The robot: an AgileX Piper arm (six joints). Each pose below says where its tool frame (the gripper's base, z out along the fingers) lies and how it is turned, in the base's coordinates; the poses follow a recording.
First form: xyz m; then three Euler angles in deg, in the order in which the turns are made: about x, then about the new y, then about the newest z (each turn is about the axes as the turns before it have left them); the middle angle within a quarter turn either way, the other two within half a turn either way.
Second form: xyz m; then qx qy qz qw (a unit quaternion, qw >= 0). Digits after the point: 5 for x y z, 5 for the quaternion.
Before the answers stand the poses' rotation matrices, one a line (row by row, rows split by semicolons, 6 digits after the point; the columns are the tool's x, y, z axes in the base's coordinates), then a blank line. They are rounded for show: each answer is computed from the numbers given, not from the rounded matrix.
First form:
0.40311 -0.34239 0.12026 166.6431 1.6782 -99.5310
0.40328 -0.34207 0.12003 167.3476 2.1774 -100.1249
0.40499 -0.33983 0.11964 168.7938 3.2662 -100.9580
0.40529 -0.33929 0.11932 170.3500 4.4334 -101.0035
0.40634 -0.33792 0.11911 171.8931 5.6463 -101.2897
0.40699 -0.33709 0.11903 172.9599 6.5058 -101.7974
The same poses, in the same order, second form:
-0.165510 0.985773 0.029286; 0.958399 0.167774 -0.230917; -0.232545 -0.010152 -0.972533
-0.175668 0.983716 0.037994; 0.959059 0.179718 -0.218878; -0.222141 -0.002012 -0.975012
-0.189781 0.980172 0.056975; 0.960944 0.197336 -0.194025; -0.201421 0.017928 -0.979341
-0.190298 0.978678 0.077300; 0.965253 0.200888 -0.167128; -0.179093 0.042810 -0.982900
-0.194820 0.975892 0.098387; 0.968134 0.207420 -0.140336; -0.157360 0.067912 -0.985203
-0.203135 0.972573 0.113304; 0.968657 0.216504 -0.121775; -0.142966 0.085016 -0.986070

0.40311 -0.34239 0.12026 0.64017 0.75925 -0.07938 0.08621
0.40328 -0.34207 0.12003 0.63632 0.76328 -0.07235 0.08520
0.40499 -0.33983 0.11964 0.63092 0.76916 -0.05724 0.08399
0.40529 -0.33929 0.11932 0.63082 0.77040 -0.04034 0.08320
0.40634 -0.33792 0.11911 0.62908 0.77257 -0.02344 0.08276
0.40699 -0.33709 0.11903 0.62579 0.77552 -0.01185 0.08261

